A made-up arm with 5 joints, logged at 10 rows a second.
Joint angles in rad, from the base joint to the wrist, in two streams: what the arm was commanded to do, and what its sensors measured. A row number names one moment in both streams.
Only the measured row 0 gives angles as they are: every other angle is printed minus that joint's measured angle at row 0.
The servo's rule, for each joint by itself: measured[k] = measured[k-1] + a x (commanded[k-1-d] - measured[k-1]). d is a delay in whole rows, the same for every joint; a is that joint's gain. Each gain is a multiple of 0.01, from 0.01 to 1. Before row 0 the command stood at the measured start. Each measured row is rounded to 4 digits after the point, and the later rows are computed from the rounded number. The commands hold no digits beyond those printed.
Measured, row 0:
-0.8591 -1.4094 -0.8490 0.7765 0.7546
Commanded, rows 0 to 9:
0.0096 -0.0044 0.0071 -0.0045 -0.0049
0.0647 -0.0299 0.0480 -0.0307 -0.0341
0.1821 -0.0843 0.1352 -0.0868 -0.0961
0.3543 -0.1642 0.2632 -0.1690 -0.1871
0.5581 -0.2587 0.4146 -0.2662 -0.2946
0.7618 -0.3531 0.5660 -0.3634 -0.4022
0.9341 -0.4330 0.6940 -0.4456 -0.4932
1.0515 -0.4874 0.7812 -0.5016 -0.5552
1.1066 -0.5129 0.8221 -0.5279 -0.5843
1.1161 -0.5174 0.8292 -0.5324 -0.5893
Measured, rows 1 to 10:
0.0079 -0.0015 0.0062 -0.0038 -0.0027
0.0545 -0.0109 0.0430 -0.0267 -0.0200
0.1591 -0.0351 0.1241 -0.0778 -0.0619
0.3192 -0.0777 0.2465 -0.1553 -0.1308
0.5151 -0.1374 0.3944 -0.2496 -0.2209
0.7174 -0.2086 0.5454 -0.3463 -0.3206
0.8951 -0.2827 0.6762 -0.4307 -0.4155
1.0233 -0.3503 0.7686 -0.4910 -0.4923
1.0916 -0.4040 0.8157 -0.5224 -0.5429
1.1117 -0.4414 0.8276 -0.5309 -0.5684
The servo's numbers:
d 0
a 0.82 0.33 0.88 0.85 0.55

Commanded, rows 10 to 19:
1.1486 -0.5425 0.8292 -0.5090 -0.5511
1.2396 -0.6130 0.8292 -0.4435 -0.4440
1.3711 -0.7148 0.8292 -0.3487 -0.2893
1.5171 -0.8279 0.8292 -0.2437 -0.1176
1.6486 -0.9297 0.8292 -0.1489 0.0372
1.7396 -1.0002 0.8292 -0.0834 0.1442
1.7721 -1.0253 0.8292 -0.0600 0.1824
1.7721 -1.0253 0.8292 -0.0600 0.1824
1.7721 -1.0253 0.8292 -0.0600 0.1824
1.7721 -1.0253 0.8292 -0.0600 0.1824
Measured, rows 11 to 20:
1.1420 -0.4748 0.8290 -0.5123 -0.5589
1.2220 -0.5204 0.8292 -0.4538 -0.4957
1.3443 -0.5846 0.8292 -0.3645 -0.3822
1.4860 -0.6649 0.8292 -0.2618 -0.2367
1.6193 -0.7523 0.8292 -0.1658 -0.0861
1.7179 -0.8341 0.8292 -0.0958 0.0406
1.7623 -0.8972 0.8292 -0.0654 0.1186
1.7703 -0.9395 0.8292 -0.0608 0.1537
1.7718 -0.9678 0.8292 -0.0601 0.1695
1.7720 -0.9868 0.8292 -0.0600 0.1766

